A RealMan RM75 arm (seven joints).
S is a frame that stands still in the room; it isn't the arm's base.
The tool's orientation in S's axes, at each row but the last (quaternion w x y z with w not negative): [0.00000, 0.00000, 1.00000, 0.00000]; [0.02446, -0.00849, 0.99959, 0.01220]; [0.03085, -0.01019, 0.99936, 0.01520]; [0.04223, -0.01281, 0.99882, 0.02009]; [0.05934, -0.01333, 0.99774, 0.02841]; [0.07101, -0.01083, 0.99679, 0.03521]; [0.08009, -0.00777, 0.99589, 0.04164]
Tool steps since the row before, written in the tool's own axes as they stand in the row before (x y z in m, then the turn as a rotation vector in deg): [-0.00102, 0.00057, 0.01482, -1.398, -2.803, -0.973]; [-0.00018, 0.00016, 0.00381, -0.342, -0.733, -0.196]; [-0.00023, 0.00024, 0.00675, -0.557, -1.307, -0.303]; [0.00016, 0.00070, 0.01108, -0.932, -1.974, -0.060]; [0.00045, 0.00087, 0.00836, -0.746, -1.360, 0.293]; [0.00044, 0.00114, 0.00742, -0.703, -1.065, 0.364]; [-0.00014, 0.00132, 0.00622, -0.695, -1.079, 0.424]
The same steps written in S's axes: [0.00102, 0.00057, -0.01482, 1.398, -2.803, 0.973]; [0.00036, 0.00026, -0.00379, 0.345, -0.732, 0.195]; [0.00064, 0.00045, -0.00671, 0.565, -1.305, 0.298]; [0.00075, 0.00115, -0.01102, 0.977, -1.952, 0.062]; [0.00051, 0.00135, -0.00829, 0.816, -1.323, -0.277]; [0.00058, 0.00166, -0.00731, 0.775, -1.024, -0.332]; [0.00110, 0.00184, -0.00599, 0.777, -1.033, -0.394]
